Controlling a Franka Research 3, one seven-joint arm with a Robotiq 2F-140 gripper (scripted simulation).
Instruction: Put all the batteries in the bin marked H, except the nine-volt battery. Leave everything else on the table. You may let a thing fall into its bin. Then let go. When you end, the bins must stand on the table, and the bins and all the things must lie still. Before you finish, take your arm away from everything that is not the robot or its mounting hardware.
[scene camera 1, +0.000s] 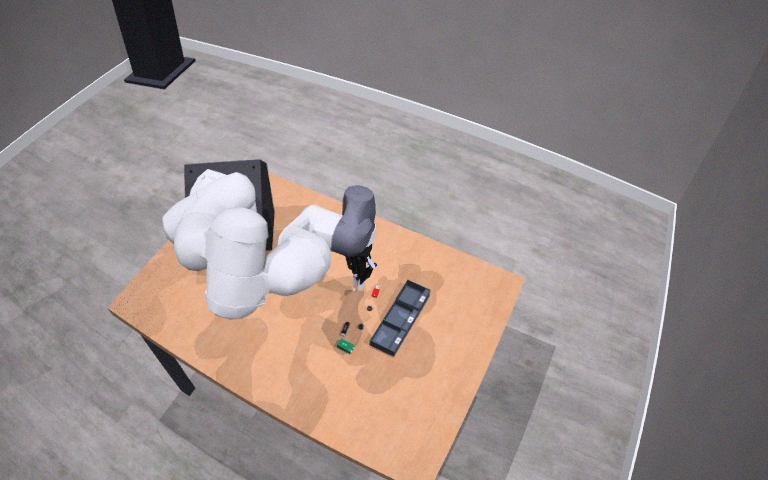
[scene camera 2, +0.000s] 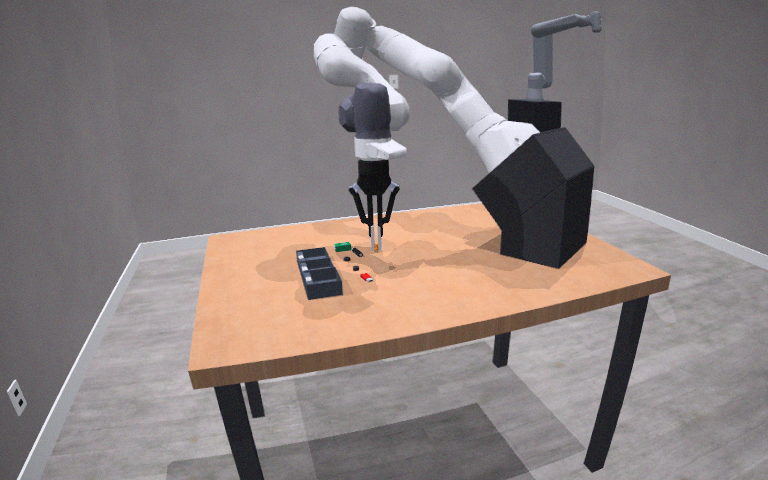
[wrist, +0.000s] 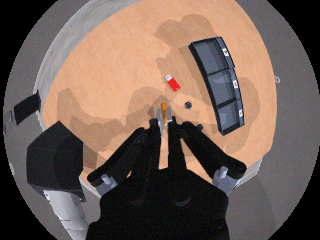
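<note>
The gripper (scene camera 2: 376, 248), (scene camera 1: 358, 286), (wrist: 165, 113), visible.
</note>
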